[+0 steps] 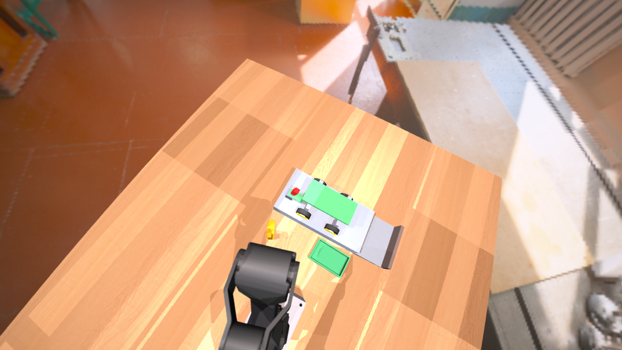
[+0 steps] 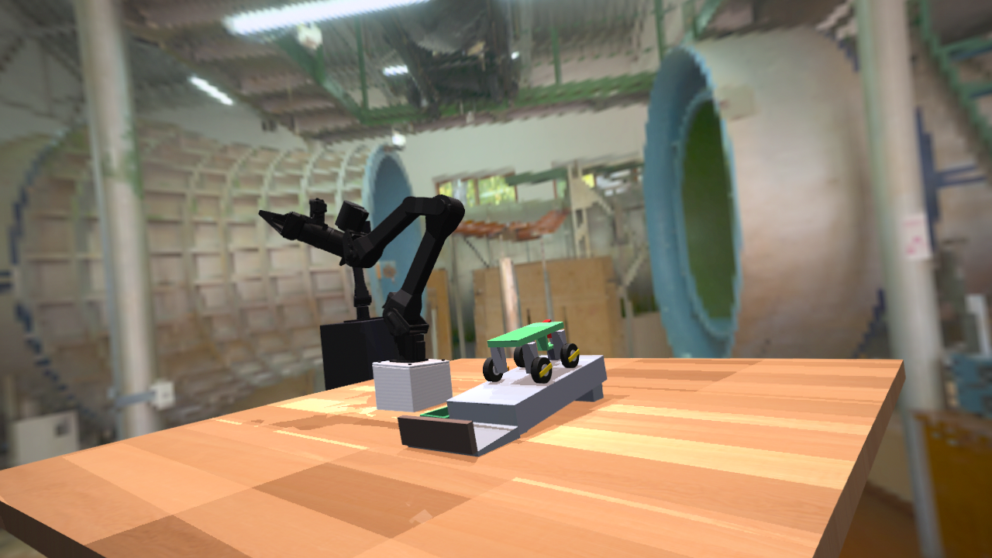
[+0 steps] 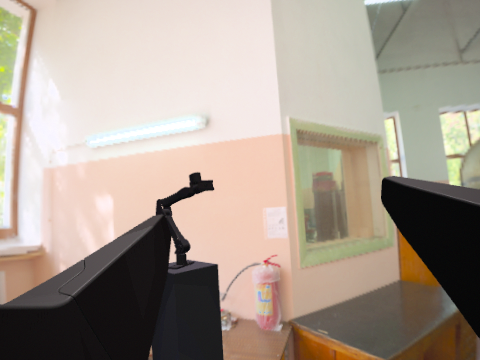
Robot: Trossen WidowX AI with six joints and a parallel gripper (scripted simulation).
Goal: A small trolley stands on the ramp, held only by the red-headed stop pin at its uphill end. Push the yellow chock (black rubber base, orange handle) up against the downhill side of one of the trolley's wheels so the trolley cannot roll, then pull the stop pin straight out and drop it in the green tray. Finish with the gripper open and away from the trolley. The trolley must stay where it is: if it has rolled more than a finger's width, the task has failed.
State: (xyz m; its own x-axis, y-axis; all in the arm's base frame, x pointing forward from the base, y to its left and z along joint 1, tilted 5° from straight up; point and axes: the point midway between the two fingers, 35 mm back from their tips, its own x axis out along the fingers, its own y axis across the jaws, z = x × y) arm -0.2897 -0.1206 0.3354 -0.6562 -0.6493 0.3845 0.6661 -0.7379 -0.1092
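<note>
Now: the yellow chock 51 cm ahead of my gripper tip, 22 cm to the left of it and 45 cm below it. From my gripper tip the other things lie so: stop pin 62 cm ahead, 19 cm to the left, 35 cm below; then trolley 62 cm ahead, 8 cm to the left, 36 cm below; then green tray 49 cm ahead, 1 cm to the left, 48 cm below.
</note>
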